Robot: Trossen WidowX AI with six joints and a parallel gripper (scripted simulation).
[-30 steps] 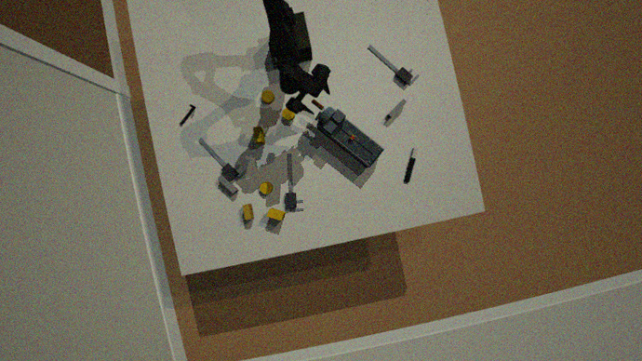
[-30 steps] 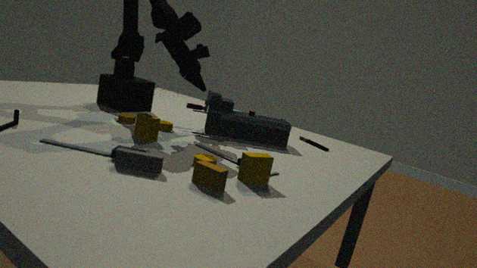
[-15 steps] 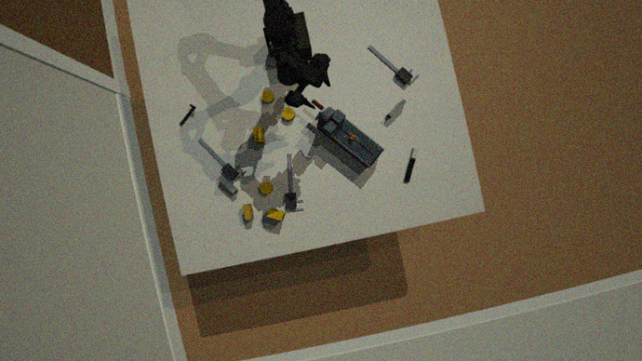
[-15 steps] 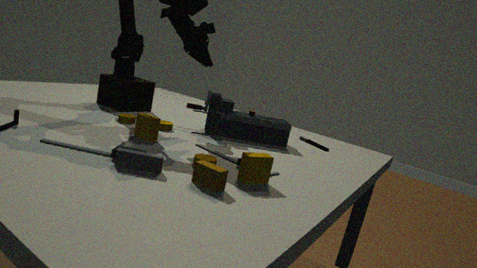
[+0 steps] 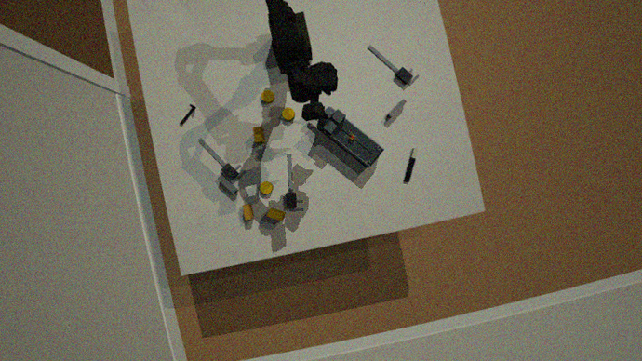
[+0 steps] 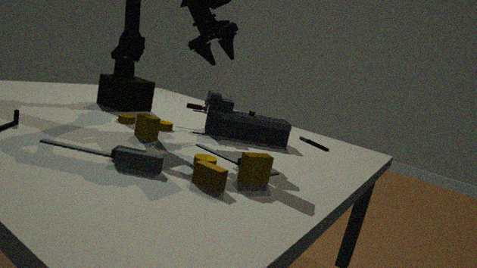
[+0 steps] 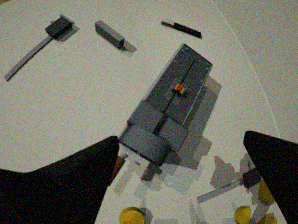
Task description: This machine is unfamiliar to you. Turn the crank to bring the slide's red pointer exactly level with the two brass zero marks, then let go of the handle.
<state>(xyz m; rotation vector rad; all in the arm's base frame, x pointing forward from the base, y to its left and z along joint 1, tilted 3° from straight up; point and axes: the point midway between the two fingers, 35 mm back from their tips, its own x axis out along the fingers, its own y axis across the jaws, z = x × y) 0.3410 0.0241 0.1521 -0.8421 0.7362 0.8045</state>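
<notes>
My gripper tip is 110 mm short of the slide, 60 mm to the right of it and 140 mm above it. From my gripper tip the other things lie so: black l-shaped key 250 mm behind, 510 mm to the right, 210 mm below; then black bar 280 mm ahead, 260 mm to the left, 220 mm below; then brown crank handle 60 mm behind, 20 mm to the right, 160 mm below.
</notes>
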